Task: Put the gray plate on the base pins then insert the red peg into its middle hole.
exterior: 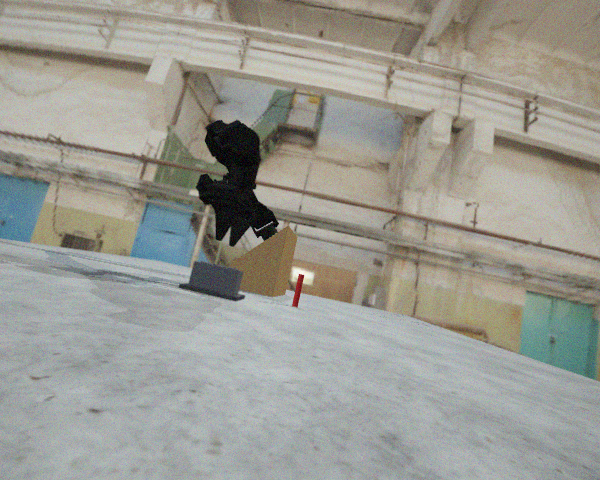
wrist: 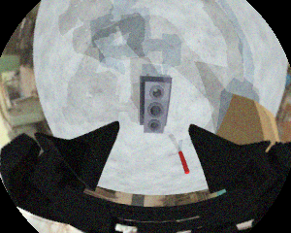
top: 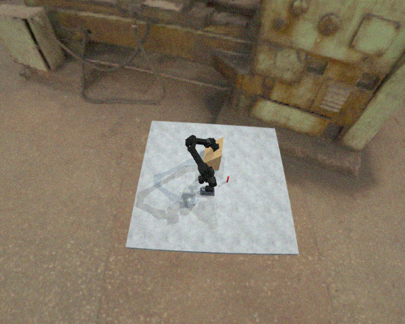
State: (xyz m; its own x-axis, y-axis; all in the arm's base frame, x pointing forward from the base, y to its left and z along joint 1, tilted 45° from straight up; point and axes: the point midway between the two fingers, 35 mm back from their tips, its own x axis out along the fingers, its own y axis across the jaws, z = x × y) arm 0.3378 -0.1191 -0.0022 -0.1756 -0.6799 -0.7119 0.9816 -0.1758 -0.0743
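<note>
Right now the red peg is 18 cm to the left of my gripper tip, 10 cm behind it and 7 cm below it. Round my gripper tip: dark flat base (10 cm below, 1 cm behind); plate (6 cm below).
</note>
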